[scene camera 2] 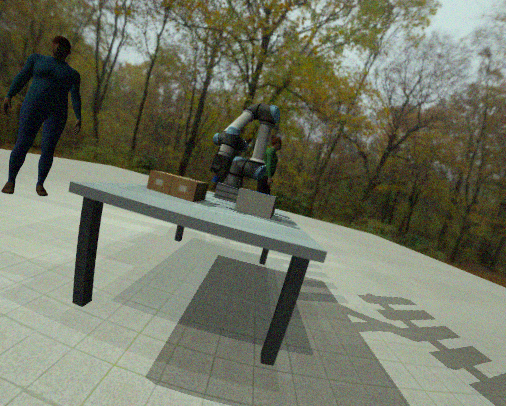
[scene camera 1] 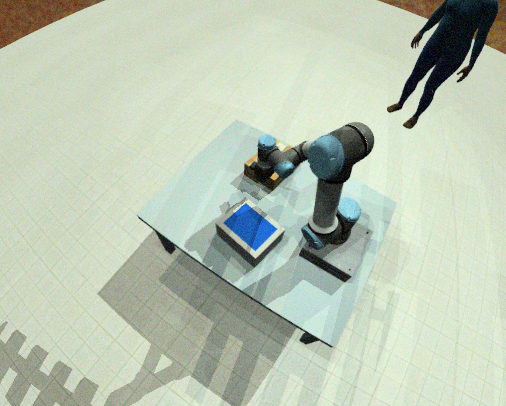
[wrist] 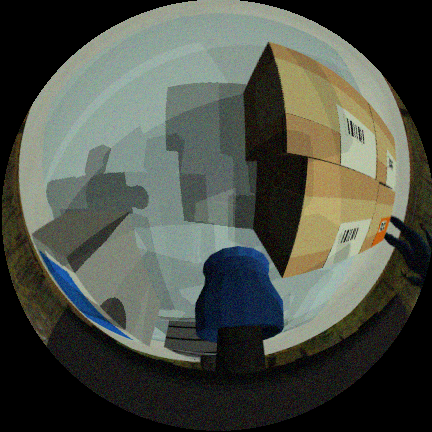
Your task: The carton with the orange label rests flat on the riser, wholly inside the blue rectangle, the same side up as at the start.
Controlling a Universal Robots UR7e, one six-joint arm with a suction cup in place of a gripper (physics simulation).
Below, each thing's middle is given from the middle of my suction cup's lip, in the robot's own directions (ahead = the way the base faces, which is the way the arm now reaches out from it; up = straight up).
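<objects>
My suction cup is 70 mm above the riser [scene camera 1: 253, 234], 120 mm past it and 250 mm to the right of it.
</objects>
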